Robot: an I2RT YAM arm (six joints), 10 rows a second.
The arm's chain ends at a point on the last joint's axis. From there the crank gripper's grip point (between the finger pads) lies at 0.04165 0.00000 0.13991 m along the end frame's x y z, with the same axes.
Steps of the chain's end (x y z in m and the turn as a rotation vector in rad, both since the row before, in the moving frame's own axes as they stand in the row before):
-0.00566 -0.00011 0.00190 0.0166 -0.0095 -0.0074
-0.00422 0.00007 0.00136 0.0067 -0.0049 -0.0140
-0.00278 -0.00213 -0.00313 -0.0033 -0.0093 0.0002
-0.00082 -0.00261 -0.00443 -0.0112 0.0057 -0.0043
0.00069 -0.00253 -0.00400 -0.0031 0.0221 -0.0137
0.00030 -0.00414 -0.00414 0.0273 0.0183 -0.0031
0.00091 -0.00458 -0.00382 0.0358 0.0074 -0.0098
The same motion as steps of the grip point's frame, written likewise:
-0.00700 -0.00274 0.00227 0.0166 -0.0095 -0.0074
-0.00492 -0.00145 0.00156 0.0067 -0.0049 -0.0140
-0.00408 -0.00166 -0.00275 -0.0033 -0.0093 0.0002
-0.00002 -0.00123 -0.00468 -0.0112 0.0057 -0.0043
0.00377 -0.00269 -0.00495 -0.0031 0.0221 -0.0137
0.00285 -0.00808 -0.00498 0.0273 0.0183 -0.0031
0.00192 -0.01000 -0.00423 0.0358 0.0074 -0.0098

